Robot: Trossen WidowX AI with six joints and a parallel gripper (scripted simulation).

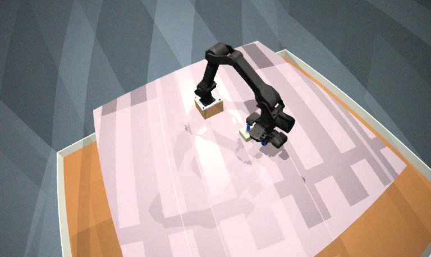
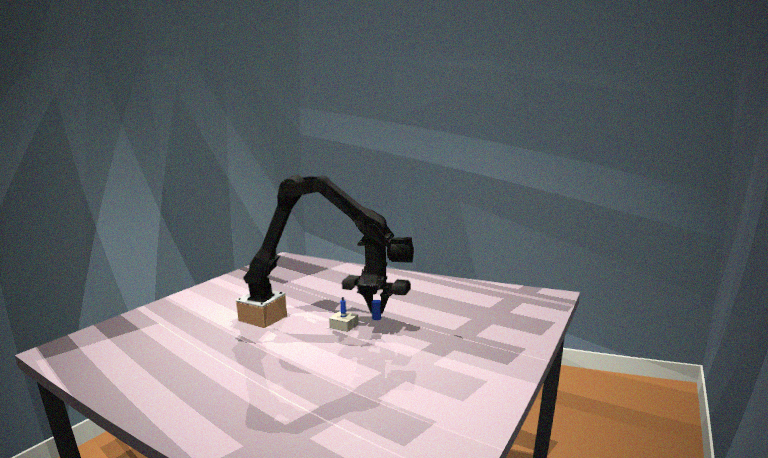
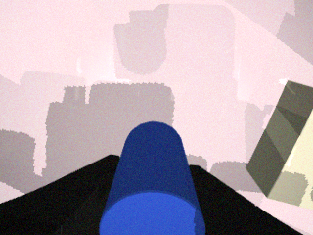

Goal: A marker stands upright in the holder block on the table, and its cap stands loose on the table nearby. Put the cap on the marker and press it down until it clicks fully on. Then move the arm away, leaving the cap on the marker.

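Now: the blue marker 10 cm behind my gripper tip, 1 cm to the right of it and 1 cm above it. Round my gripper tip: block 10 cm behind, 1 cm to the right, 4 cm below; then blue cap 1 cm above.
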